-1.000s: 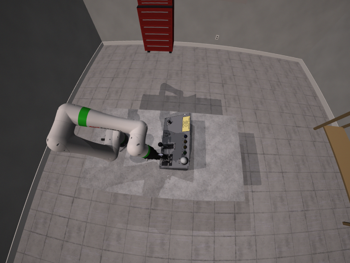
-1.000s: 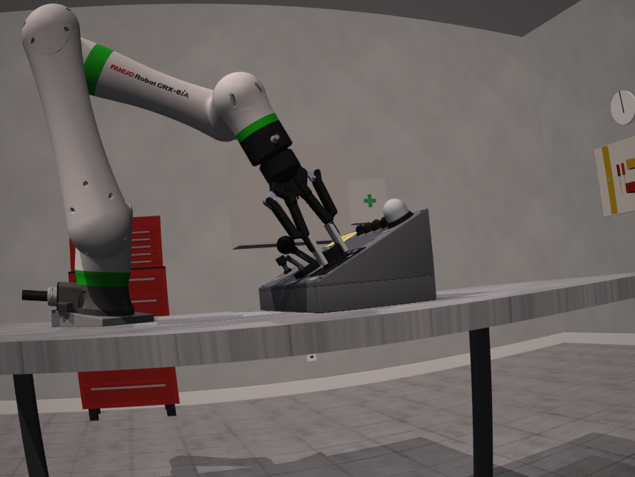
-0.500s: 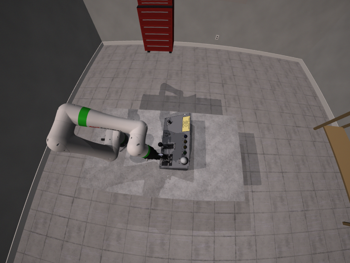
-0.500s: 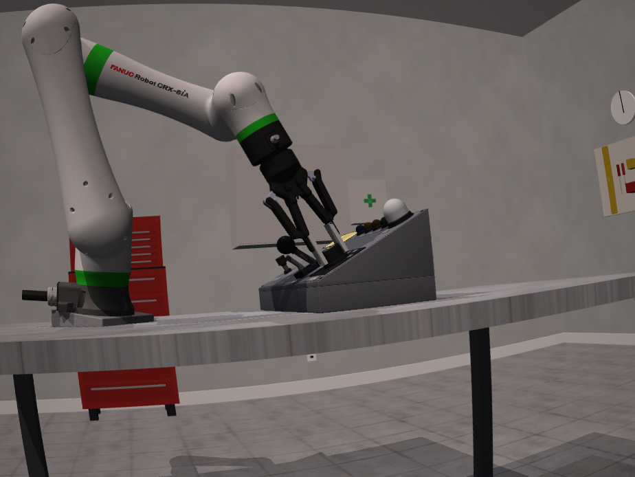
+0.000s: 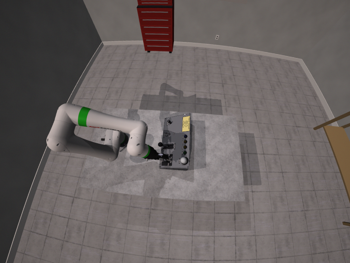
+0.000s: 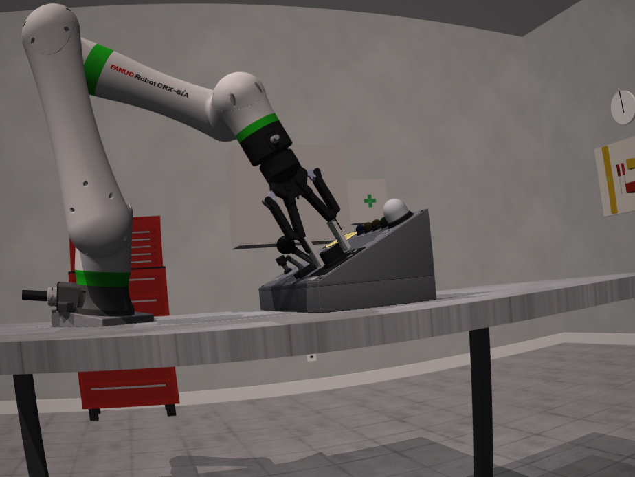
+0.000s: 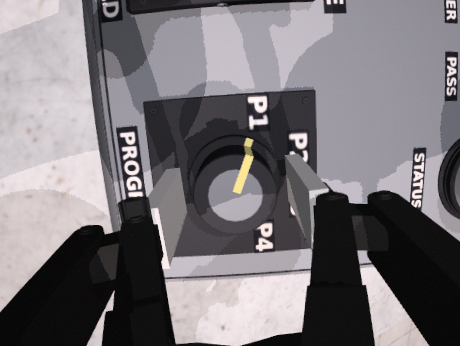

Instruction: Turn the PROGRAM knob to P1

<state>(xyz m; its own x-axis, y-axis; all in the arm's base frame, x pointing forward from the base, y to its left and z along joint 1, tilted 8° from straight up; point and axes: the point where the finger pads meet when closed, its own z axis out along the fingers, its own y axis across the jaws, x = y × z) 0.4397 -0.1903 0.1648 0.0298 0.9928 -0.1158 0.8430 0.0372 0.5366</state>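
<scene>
Now: hand 10 mm past the cycle lever, 120 mm to the right of it and 10 mm above it. The rest, counted from my hand: grey sloped console: 60 mm ahead, 180 mm to the left, 40 mm below; then check toggle: 20 mm ahead, 240 mm to the left, 20 mm below; then mode knob: 30 mm ahead, 360 mm to the left, 10 mm below.
</scene>
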